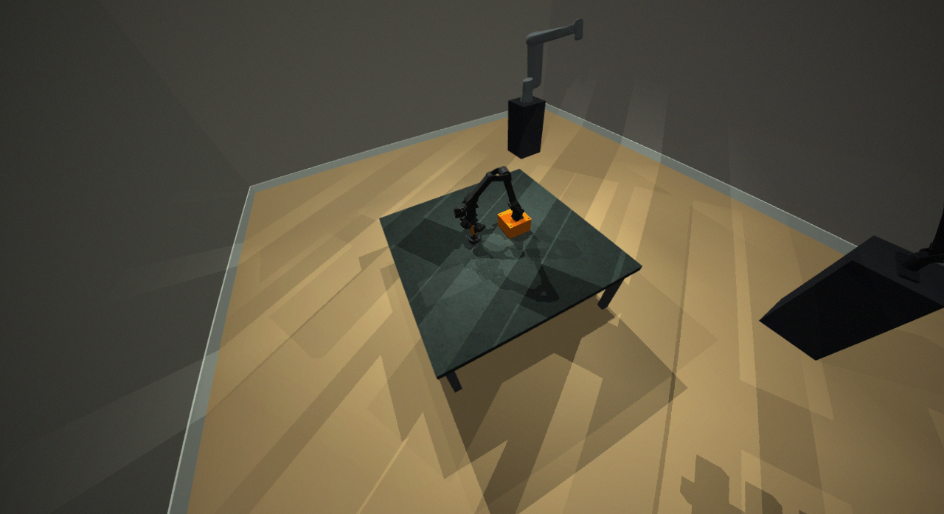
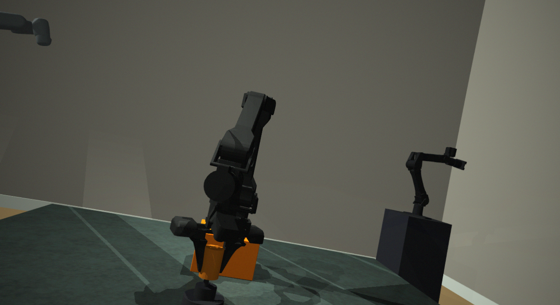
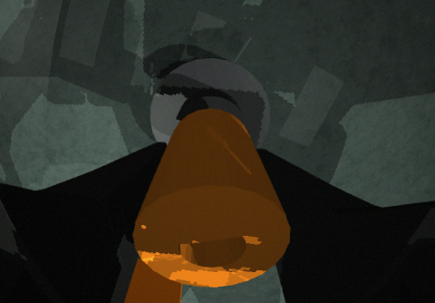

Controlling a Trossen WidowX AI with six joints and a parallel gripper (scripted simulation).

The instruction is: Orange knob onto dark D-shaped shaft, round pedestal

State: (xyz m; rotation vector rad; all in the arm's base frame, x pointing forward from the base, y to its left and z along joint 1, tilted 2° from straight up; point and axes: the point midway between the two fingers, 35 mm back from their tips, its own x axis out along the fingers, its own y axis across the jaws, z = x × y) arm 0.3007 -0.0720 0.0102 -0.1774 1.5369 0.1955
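Right now my gripper tip is 20 mm below the orange knob. Also, from my gripper tip: round dark pedestal 40 mm below.
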